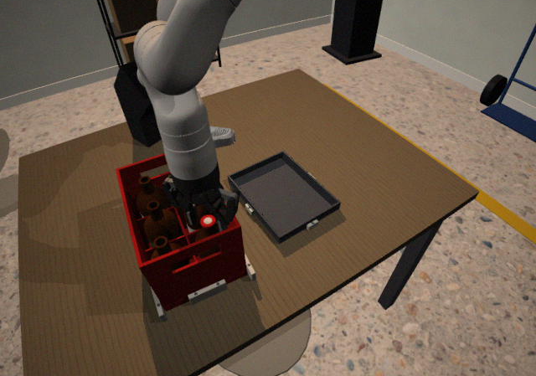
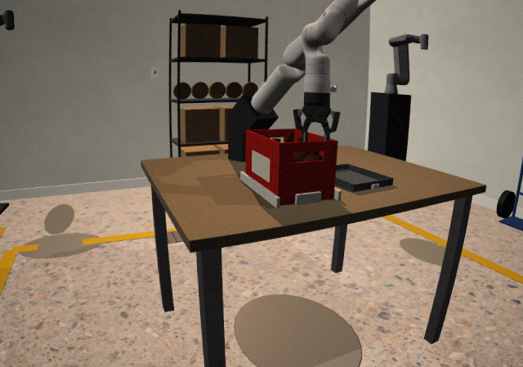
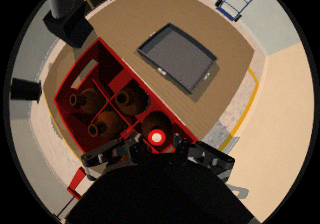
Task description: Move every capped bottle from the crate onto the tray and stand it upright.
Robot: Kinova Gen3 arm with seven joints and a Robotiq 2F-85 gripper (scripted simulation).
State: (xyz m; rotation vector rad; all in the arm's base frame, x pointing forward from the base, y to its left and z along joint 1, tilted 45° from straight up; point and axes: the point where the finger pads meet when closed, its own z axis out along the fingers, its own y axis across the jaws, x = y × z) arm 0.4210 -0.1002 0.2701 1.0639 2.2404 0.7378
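My gripper is now 8 cm above the glass bottle. Also, from my hand: red crate 9 cm behind, 5 cm to the right, 9 cm below; dark grey tray 13 cm behind, 22 cm to the left, 16 cm below.
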